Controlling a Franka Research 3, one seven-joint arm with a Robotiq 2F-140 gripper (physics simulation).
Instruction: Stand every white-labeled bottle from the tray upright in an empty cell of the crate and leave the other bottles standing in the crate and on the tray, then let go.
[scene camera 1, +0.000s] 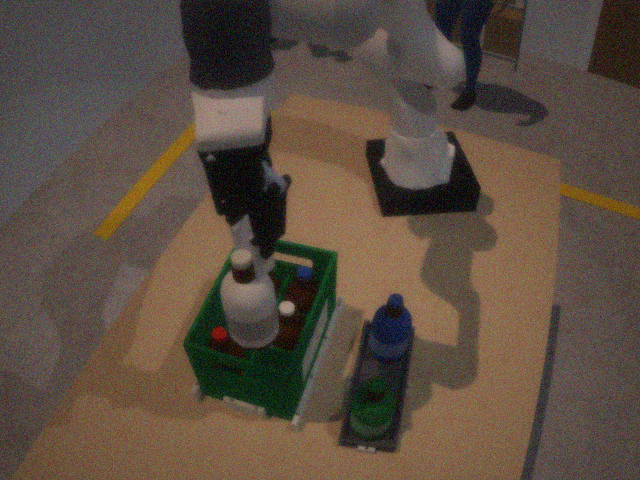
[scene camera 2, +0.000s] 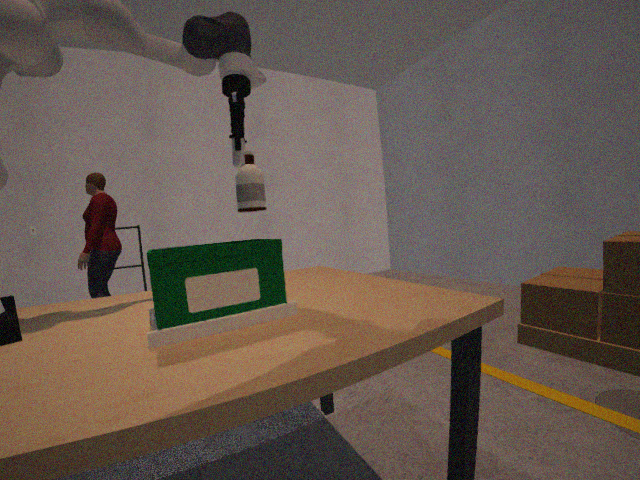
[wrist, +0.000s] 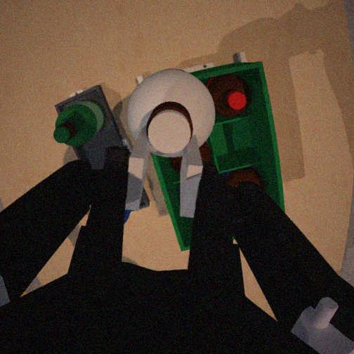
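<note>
My gripper (scene camera 1: 254, 252) (scene camera 2: 238, 156) (wrist: 165, 150) is shut on the cap of a white-labeled bottle (scene camera 1: 249, 310) (scene camera 2: 250, 187) (wrist: 172, 87). The bottle hangs upright above the green crate (scene camera 1: 248, 383) (scene camera 2: 168, 289) (wrist: 273, 135); scene camera 2 shows a gap over the rim. In the crate stand a red-capped brown bottle (scene camera 1: 219, 335) (wrist: 237, 101), a white-capped one (scene camera 1: 287, 310) and a blue-capped one (scene camera 1: 304, 274). The wrist view shows an empty cell beside the red-capped bottle. The held bottle and fingers hide other cells.
A dark tray (scene camera 1: 372, 368) (wrist: 106, 136) beside the crate holds a blue-labeled bottle (scene camera 1: 391, 330) and a green-labeled bottle (scene camera 1: 373, 410) (wrist: 77, 124), both standing. White strips (scene camera 1: 315, 369) (scene camera 2: 222, 324) run along the crate's foot. A person (scene camera 2: 100, 227) stands beyond the table.
</note>
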